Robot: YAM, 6 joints.
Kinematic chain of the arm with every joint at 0, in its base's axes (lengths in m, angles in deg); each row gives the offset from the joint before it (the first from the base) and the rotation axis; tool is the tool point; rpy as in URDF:
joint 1: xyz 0 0 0.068 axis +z
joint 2: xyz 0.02 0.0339 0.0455 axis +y
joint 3: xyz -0.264 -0.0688 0 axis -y
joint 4: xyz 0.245 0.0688 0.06 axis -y
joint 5: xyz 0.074 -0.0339 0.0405 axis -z
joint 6: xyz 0.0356 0 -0.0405 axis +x
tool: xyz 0 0 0 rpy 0 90 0
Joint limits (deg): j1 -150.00..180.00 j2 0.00..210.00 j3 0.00..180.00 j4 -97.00..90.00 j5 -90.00..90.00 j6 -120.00..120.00
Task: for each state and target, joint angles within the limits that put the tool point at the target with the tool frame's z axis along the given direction. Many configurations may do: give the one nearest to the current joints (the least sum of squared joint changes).
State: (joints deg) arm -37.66 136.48 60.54 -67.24 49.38 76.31
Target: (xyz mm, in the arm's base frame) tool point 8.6 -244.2 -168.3 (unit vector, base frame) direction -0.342 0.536 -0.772
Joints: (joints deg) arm -85.49 167.75 70.73 -29.00 17.38 76.31
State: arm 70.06 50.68 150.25 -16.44 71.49 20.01
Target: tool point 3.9 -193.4 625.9 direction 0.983 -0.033 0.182
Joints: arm 80.81 54.22 154.34 -44.46 77.27 20.01
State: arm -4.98 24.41 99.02 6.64 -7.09 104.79
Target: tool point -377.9 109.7 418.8 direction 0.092 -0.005 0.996
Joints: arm -16.08 0.13 115.55 -30.57 -1.18 104.79
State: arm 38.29 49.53 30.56 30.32 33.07 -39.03
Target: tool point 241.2 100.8 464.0 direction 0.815 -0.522 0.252
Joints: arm 29.36 70.74 69.90 29.85 58.70 -39.03
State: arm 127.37 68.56 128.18 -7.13 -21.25 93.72
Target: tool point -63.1 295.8 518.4 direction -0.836 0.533 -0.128
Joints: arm 96.87 88.17 113.88 -37.21 -50.04 93.72
